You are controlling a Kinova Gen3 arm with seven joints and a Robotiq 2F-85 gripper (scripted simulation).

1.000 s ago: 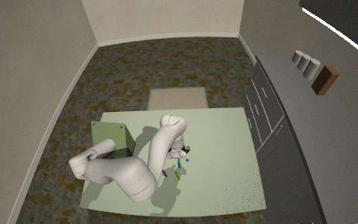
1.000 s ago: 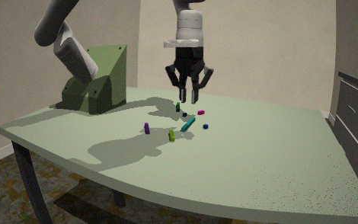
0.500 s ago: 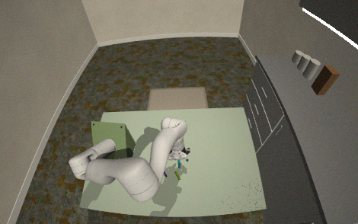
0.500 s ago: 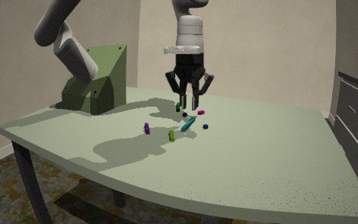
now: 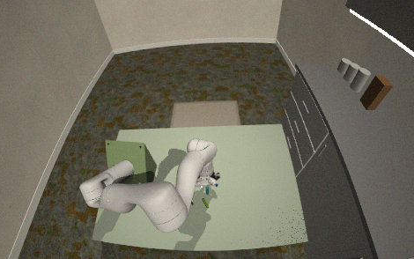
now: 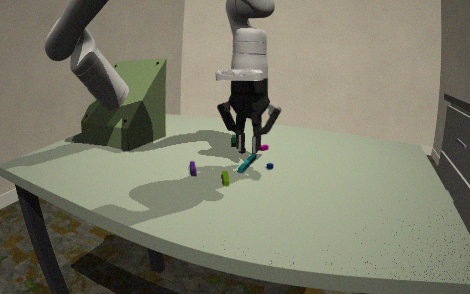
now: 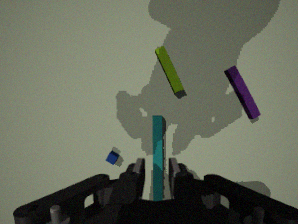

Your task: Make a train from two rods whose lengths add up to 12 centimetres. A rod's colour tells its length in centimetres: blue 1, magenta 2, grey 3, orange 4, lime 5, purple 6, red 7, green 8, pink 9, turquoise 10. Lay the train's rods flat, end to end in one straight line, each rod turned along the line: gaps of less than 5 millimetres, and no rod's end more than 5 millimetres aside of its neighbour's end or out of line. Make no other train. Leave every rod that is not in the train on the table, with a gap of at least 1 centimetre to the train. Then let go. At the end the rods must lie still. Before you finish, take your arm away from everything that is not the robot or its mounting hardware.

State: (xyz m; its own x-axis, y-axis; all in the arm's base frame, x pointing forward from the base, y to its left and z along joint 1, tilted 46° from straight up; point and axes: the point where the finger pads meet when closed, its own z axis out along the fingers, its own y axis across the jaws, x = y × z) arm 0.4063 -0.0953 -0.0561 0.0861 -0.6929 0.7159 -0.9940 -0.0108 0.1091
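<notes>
Now: the turquoise rod 40 mm below my hand. Round my hand: magenta rod: 10 mm behind, 120 mm to the left, 40 mm below; then purple rod: 90 mm behind, 80 mm to the right, 40 mm below; then lime rod: 10 mm behind, 100 mm to the right, 40 mm below.
</notes>
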